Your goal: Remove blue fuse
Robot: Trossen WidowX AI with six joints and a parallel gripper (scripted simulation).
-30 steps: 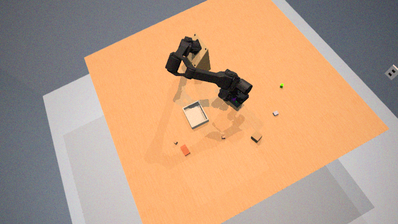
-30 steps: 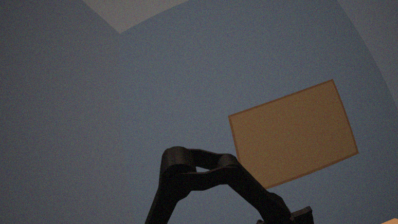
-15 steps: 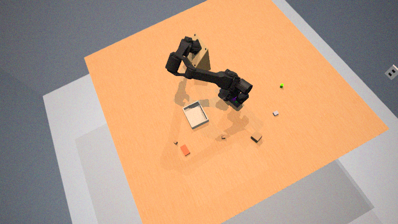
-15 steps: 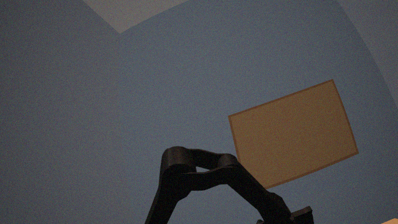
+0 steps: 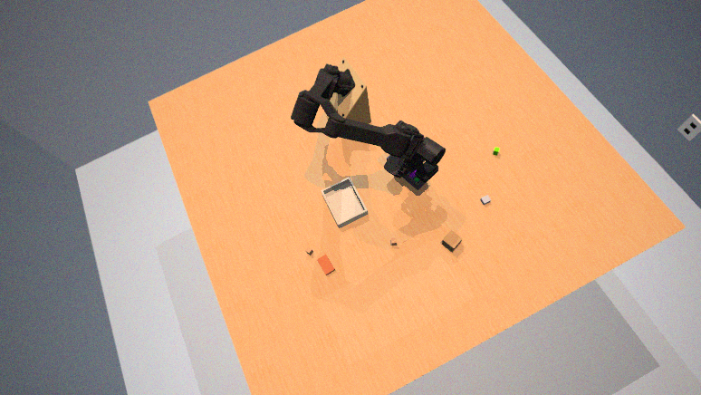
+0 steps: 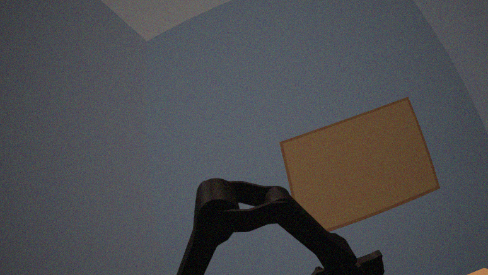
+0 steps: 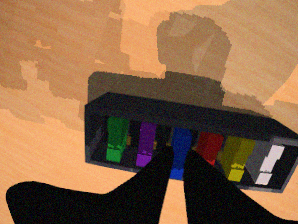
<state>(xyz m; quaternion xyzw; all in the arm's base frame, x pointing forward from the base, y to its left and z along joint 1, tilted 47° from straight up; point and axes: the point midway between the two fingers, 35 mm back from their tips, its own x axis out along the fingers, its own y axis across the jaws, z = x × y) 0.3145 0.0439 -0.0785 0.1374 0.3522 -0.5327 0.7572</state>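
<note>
The white tray lies 220 mm to the right of my gripper tip, 40 mm below it and 20 mm ahead of it. From my gripper tip the other things lie so: grey cube: 180 mm to the left, 170 mm ahead, 30 mm below; then brown cube: 260 mm ahead, 30 mm to the left, 20 mm below; then blue fuse: 10 mm below.
</note>
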